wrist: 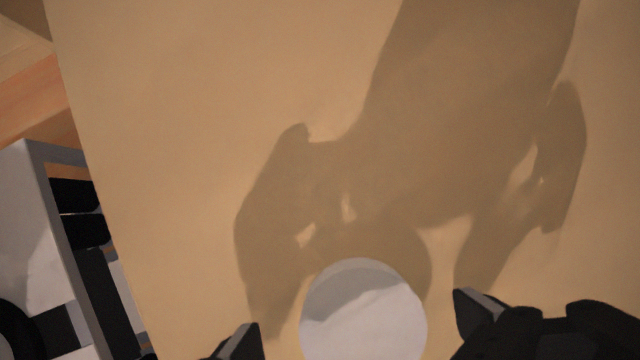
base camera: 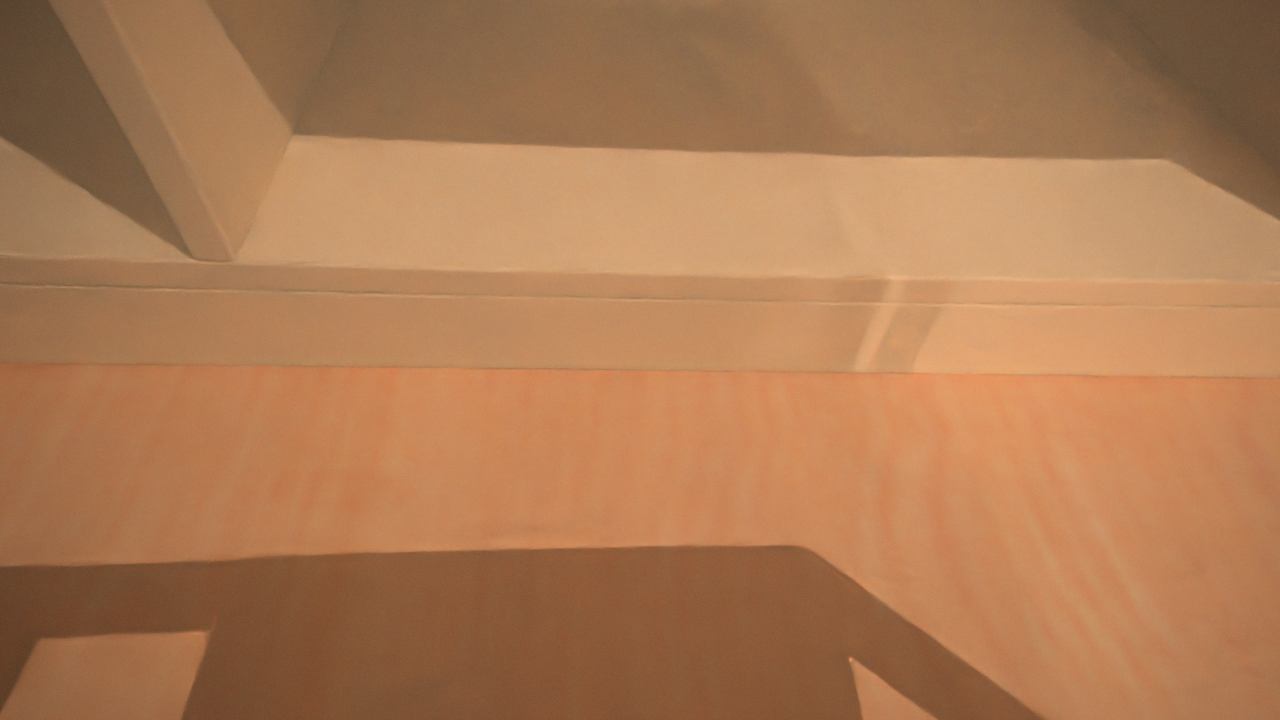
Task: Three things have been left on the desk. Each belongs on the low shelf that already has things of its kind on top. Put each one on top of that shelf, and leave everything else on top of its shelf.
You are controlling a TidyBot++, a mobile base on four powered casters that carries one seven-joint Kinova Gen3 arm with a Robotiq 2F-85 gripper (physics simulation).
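Places are measured from the arm's base along level axes (x up, y left, z back), in metres.
Pixels of known places: gripper, fingertip midpoint: (wrist: 358, 328).
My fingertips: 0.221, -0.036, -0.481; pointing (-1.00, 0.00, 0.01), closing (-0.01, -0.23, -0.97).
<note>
Behind a point stands the place of what it marks, as x, y, z.
A white round object (wrist: 367, 327) {0.237, -0.031, -0.486}, cut off by the lower edge of the wrist view, stands on the flat tan top of a low shelf (wrist: 175, 100) {0.213, 0.094, -0.441}. What kind of thing it is cannot be told from above. My gripper (wrist: 358, 328) {0.221, -0.036, -0.481} is open, with one fingertip on each side of the object and a gap to each. In the base camera view, the front of a low shelf (base camera: 572, 210) {-0.318, -0.002, -0.432} shows its bottom board and an upright divider. The desk and the other things that the task names do not show.
My own base (wrist: 45, 245) {-0.014, 0.107, -0.136}, white and grey with black parts, stands close to the shelf top's left edge in the wrist view. The wooden floor (base camera: 537, 456) {-0.397, 0.016, -0.324} (wrist: 30, 97) {-0.397, 0.573, 0.135} runs along the shelf's foot. Shadows of the arm and gripper fall across the shelf top.
</note>
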